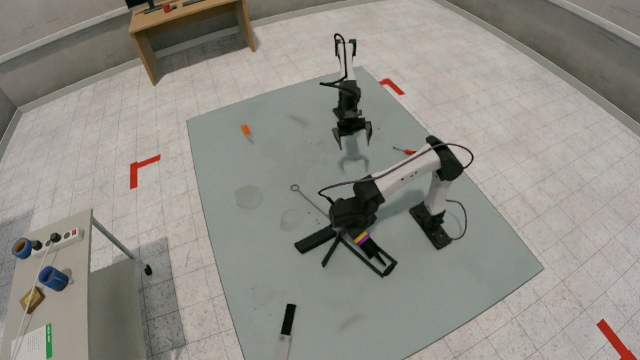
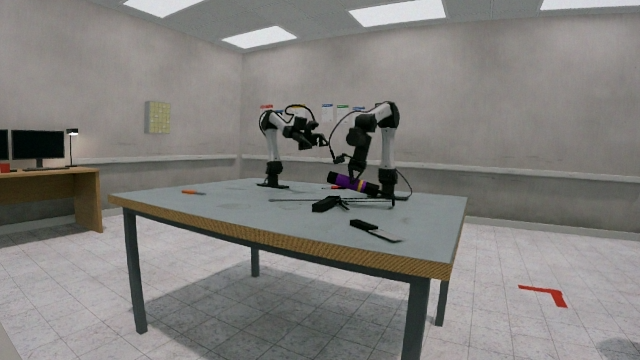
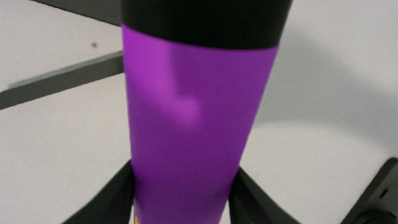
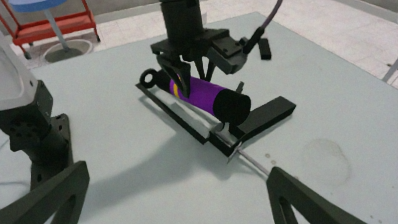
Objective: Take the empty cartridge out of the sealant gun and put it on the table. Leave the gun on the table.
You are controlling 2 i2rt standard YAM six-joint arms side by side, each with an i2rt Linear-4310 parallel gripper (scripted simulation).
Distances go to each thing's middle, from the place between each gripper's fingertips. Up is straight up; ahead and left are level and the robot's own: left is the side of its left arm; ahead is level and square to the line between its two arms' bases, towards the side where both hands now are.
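Sealant gun [image 4: 269,114]: 150 mm ahead of my right hand, 140 mm to the left of it, 230 mm below it. My right hand is 240 mm to the right of the purple cartridge [image 3: 194,83], 110 mm short of it and 160 mm above it.
Purple cartridge: 20 mm below my left hand, 20 mm to the left of it, 10 mm behind it. My left gripper is 80 mm above the sealant gun, 80 mm to the left of it and 40 mm short of it.
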